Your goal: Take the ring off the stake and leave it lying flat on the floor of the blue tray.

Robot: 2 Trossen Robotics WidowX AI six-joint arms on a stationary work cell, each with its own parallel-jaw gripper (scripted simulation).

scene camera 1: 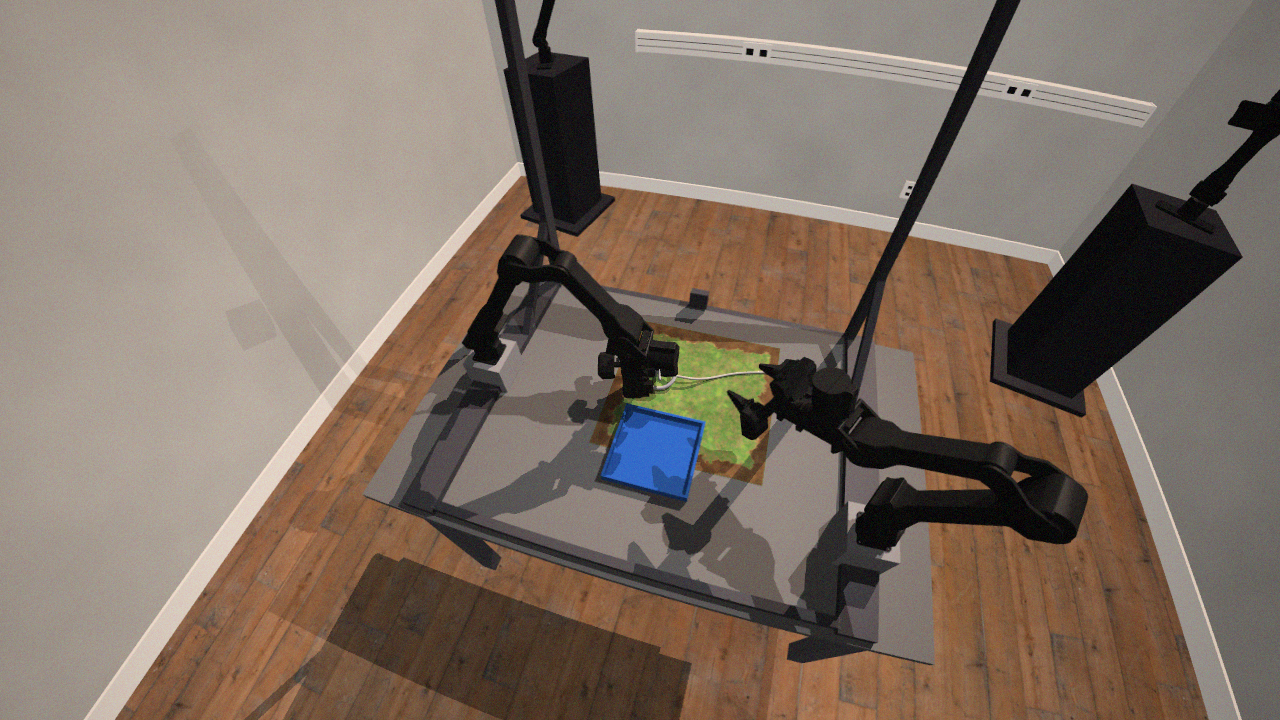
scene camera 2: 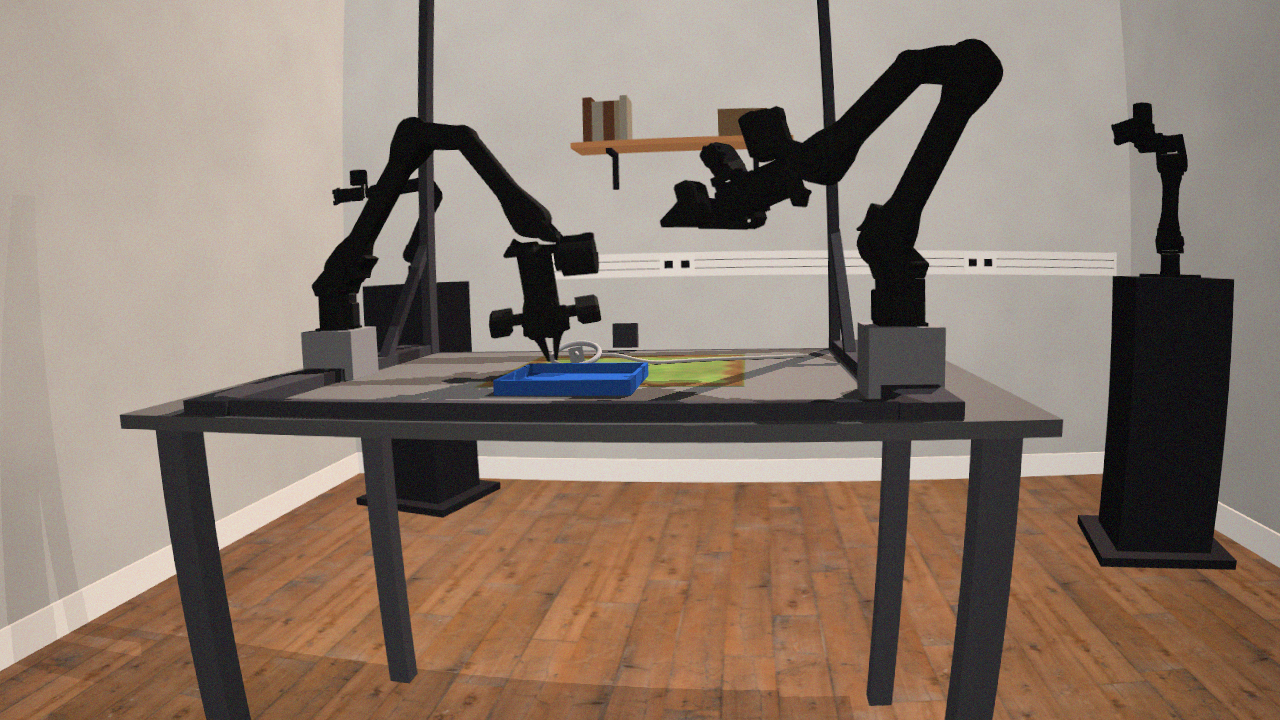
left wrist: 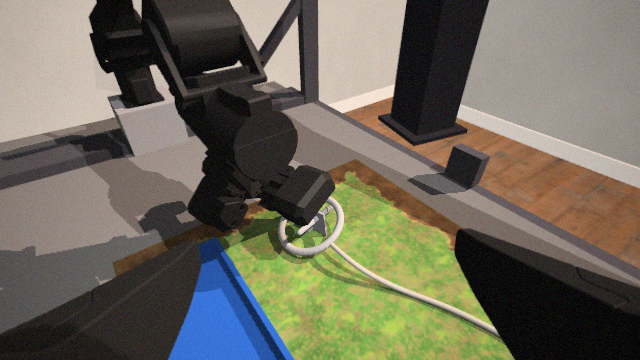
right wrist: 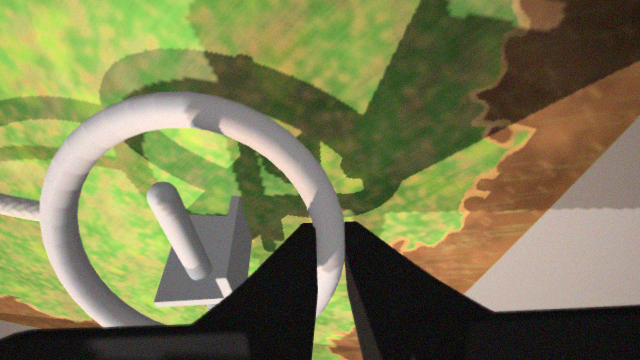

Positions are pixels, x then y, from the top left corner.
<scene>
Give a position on a white ring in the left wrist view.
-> At 332,238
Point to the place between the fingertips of the right gripper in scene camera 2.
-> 552,360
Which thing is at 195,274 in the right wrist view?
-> A grey stake.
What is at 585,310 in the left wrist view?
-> The left gripper.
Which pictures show the left gripper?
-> Scene camera 1, scene camera 2 and the left wrist view only.
</scene>
